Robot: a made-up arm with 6 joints.
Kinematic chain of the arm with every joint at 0, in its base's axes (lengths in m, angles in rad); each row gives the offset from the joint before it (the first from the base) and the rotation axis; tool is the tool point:
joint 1: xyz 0 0 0.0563 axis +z
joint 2: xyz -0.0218 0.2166 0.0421 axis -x
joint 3: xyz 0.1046 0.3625 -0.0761 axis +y
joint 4: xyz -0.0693 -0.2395 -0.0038 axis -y
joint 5: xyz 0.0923 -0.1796 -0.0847 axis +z
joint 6: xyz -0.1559 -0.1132 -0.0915 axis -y
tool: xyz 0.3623 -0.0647 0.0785
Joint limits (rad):
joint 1: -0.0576..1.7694
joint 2: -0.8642..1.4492
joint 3: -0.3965..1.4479
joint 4: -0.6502..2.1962
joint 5: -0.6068..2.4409
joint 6: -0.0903..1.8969
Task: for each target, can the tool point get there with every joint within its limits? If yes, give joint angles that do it. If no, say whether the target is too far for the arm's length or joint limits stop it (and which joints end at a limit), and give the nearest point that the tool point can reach.
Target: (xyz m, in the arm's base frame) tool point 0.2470 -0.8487 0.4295
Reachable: no: joint limits stop it (at a limit: joint 1, joint 3, joint 4, joint 6) | nearest point 0.0256 -0.4299 0.2767 | short by 0.498 m
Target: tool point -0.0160 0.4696 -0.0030
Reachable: yes | joints 0.4360 -0.2635 0.9109 0.3756 1.9312 0.1701
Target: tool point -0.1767 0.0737 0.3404
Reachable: yes | joints 1.0534 -0.0280 0.3144 1.5764 1.4702 0.7522
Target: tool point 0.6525 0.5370 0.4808
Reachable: no: joint limits stop it (at a limit: joint 1, joint 2, joint 3, joint 6) | nearest point 0.4675 0.4287 0.3598 | short by 0.246 m
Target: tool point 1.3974 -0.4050 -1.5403
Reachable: no: too far | nearest point 0.3928 0.0643 -0.2951 | short by 1.667 m
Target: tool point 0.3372 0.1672 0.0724
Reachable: yes | joints 0.2006 0.0653 0.6856 0.7371 0.5378 0.2335
